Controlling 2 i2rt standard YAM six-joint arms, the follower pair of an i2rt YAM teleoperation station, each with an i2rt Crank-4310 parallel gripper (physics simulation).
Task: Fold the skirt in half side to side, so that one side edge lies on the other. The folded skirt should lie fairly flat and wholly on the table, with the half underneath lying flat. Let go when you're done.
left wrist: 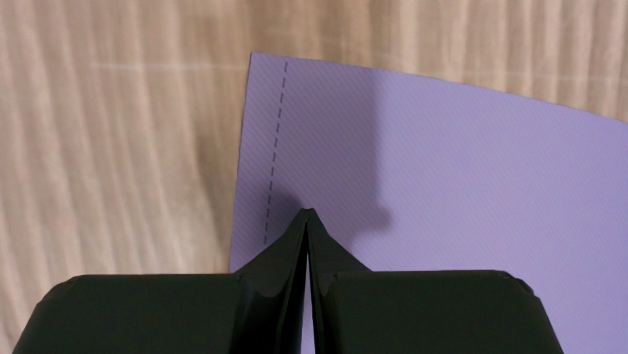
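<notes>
The purple skirt (475,190) lies flat on the wooden table (100,150) in the left wrist view, with one corner at the upper left of the cloth. A dashed stitch line runs beside its left edge. The skirt runs out of view at the right and the bottom. My left gripper (307,213) is shut, its fingertips together over the skirt a little right of the stitch line, with no cloth seen pinched between them. The gripper hides part of the cloth below. My right gripper does not show.
Wood-grained table top shows to the left of the skirt and beyond its top edge. Shadows fall across the skirt near the corner and around the fingertips.
</notes>
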